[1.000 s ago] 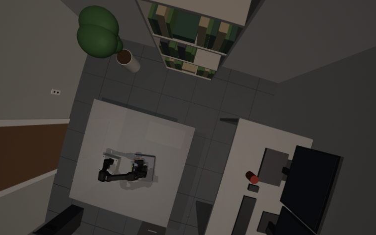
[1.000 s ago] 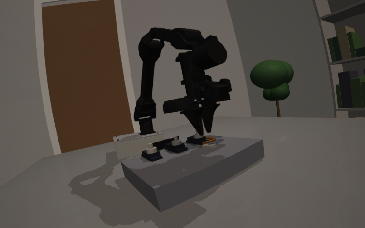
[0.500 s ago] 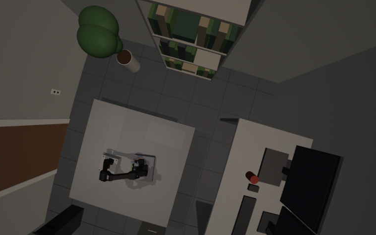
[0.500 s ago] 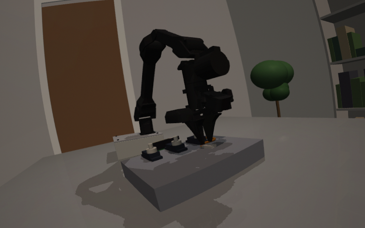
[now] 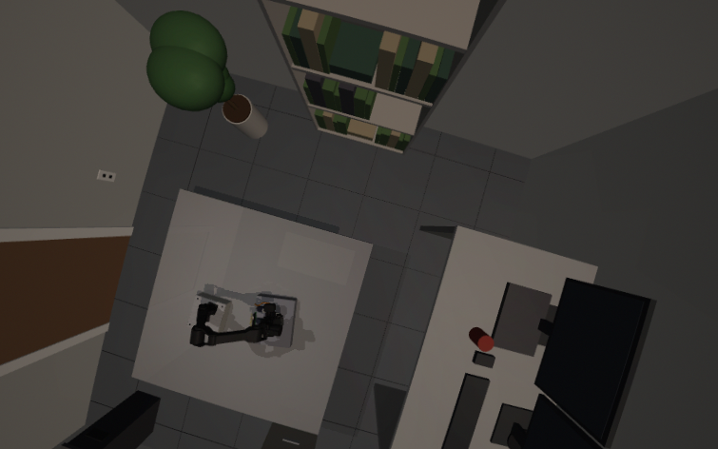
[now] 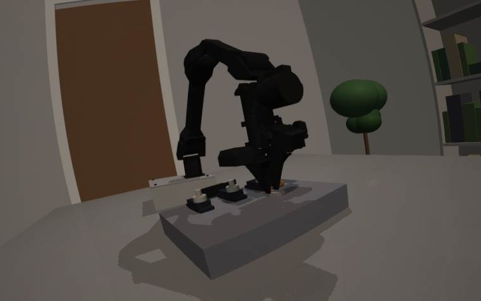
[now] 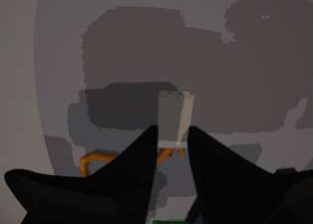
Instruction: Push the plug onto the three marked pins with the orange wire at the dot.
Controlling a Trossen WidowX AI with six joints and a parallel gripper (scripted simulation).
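The grey holder lies 4 cm ahead of my gripper tip, 4 cm to the right of it and 3 cm below it.
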